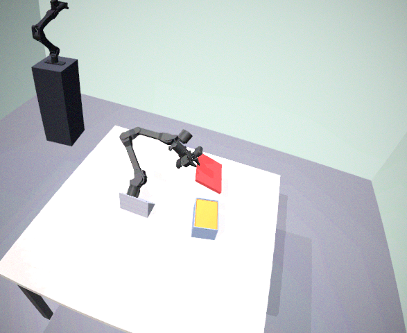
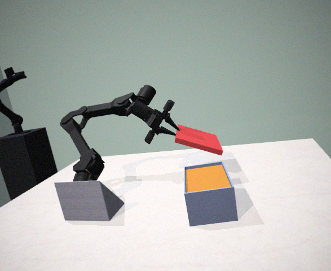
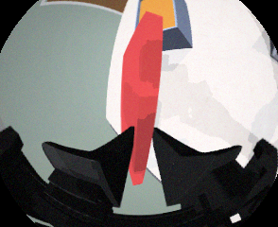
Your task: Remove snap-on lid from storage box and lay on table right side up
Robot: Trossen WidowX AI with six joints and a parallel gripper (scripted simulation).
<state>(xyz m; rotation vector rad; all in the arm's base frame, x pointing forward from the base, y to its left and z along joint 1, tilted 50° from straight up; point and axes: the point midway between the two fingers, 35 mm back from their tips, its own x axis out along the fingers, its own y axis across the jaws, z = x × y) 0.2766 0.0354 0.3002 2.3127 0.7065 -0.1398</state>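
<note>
The red lid lies 7 cm ahead of my gripper tip and 3 cm below it. Also, from my gripper tip: blue-grey storage box (27 cm to the right, 13 cm below, 10 cm ahead).
</note>
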